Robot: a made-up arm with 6 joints.
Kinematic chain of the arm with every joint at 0, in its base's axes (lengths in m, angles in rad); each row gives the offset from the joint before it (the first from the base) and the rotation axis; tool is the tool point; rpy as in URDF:
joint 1: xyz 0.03 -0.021 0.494 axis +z
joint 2: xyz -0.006 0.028 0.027 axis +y
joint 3: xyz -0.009 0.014 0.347 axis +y
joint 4: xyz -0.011 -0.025 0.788 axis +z
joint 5: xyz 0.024 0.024 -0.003 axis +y
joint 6: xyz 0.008 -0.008 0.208 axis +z
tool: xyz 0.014 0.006 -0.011 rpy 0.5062 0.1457 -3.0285
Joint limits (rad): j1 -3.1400..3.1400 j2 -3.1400..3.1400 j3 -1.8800..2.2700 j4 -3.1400..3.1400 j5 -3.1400..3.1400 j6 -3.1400..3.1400
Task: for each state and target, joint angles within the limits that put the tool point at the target. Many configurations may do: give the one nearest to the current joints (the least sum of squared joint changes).
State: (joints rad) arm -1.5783 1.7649 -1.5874 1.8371 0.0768 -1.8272
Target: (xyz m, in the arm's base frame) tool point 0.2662 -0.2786 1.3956
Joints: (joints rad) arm -1.1704 1.8638 -1.8237 1.8266 0.3625 -1.8060
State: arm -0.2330 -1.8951 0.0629 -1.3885 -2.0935 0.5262
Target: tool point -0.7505 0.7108 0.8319
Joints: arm -0.5740 -1.4556 0.2737 -1.4326 -1.8113 0.5119
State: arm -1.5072 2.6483 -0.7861 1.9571 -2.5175 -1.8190
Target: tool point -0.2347 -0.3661 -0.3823
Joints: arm -1.9726 2.9889 -0.4836 1.9627 -2.2539 -1.7986
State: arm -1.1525 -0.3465 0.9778 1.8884 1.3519 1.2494
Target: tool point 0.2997 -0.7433 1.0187
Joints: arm -1.5133 -0.0743 1.5588 1.7675 1.5227 1.2375
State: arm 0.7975 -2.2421 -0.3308 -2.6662 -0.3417 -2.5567
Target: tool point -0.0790 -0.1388 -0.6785
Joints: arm 0.9812 -2.2678 -0.9980 -2.6899 -0.2511 -2.5573
